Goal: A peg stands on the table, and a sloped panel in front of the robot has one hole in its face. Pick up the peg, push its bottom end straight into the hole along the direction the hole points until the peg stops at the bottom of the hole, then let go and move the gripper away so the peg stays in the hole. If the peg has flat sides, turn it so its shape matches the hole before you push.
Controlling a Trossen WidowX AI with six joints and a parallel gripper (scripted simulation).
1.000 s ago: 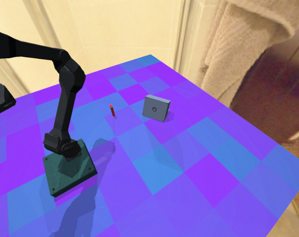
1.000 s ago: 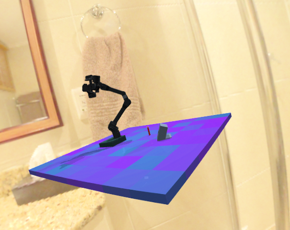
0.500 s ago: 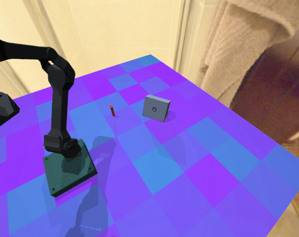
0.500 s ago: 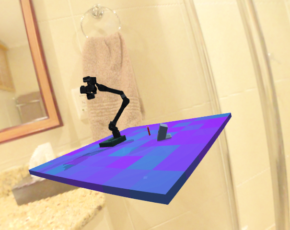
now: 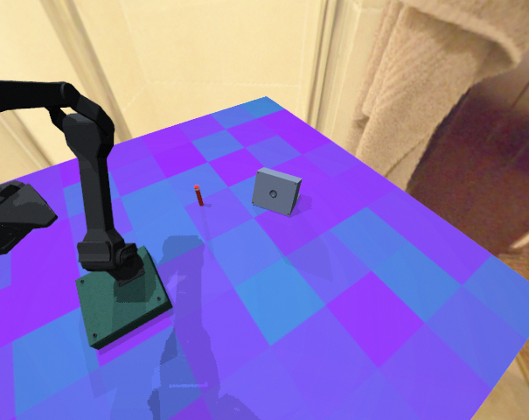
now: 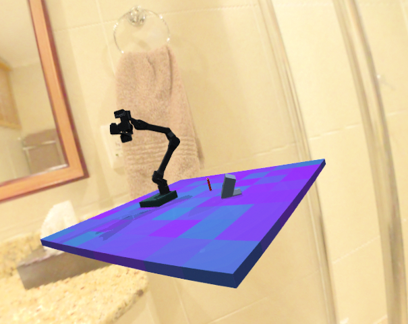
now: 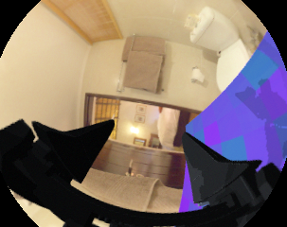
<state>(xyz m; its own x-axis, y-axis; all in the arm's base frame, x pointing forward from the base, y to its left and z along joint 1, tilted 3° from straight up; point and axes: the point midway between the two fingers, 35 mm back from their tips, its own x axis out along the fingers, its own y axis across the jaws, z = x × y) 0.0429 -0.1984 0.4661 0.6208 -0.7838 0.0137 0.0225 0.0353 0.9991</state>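
Right now my gripper tip is 20 cm short of the red round peg, 38 cm to the right of it and 45 cm above it. Also, from my gripper tip: panel (41 cm ahead, 26 cm to the left, 46 cm below).
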